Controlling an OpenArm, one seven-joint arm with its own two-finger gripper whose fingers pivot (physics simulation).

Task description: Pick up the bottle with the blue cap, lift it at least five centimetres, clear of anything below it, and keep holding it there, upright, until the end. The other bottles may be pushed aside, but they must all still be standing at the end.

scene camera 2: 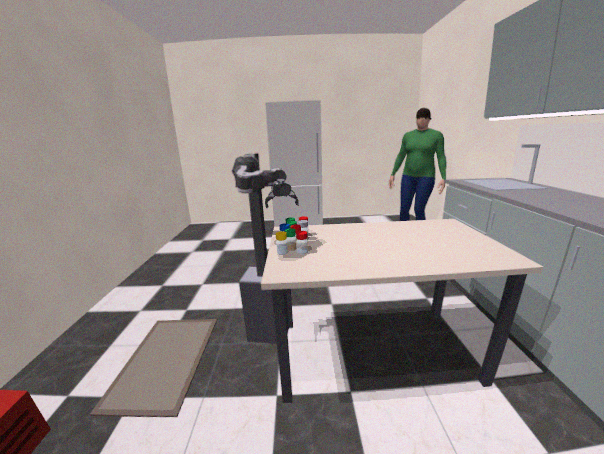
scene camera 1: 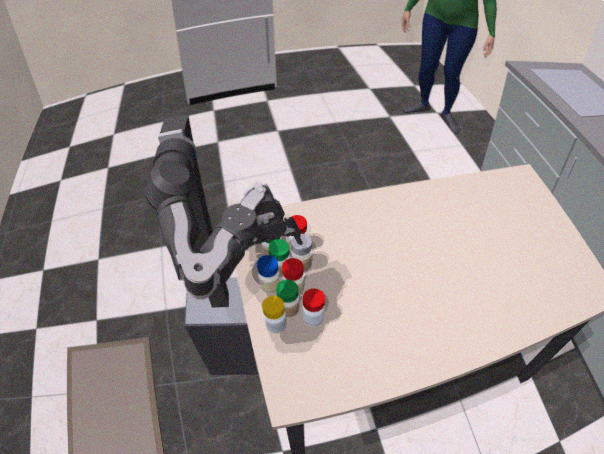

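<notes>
The bottle with the blue cap (scene camera 1: 268, 267) (scene camera 2: 284, 227) stands upright on the table near its left edge, among the other bottles. A green-capped bottle (scene camera 1: 279, 249) is just behind it and a dark red-capped bottle (scene camera 1: 292, 269) is close on its right. Its lower part is largely hidden in scene camera 2. My gripper (scene camera 1: 281, 236) (scene camera 2: 282, 205) is open, its fingers spread and pointing down, above the rear of the bottle group. In scene camera 2 no bottle is between the fingers. In scene camera 1 the hand partly covers the rear bottles.
A yellow-capped bottle (scene camera 1: 273, 308) (scene camera 2: 281, 236), another green-capped bottle (scene camera 1: 287, 291) and a bright red-capped bottle (scene camera 1: 314, 300) (scene camera 2: 302, 235) stand in front. A grey-capped bottle (scene camera 1: 301, 244) and a red-capped bottle (scene camera 1: 299, 223) stand behind. The table (scene camera 1: 425, 280) (scene camera 2: 400, 250) extends right.
</notes>
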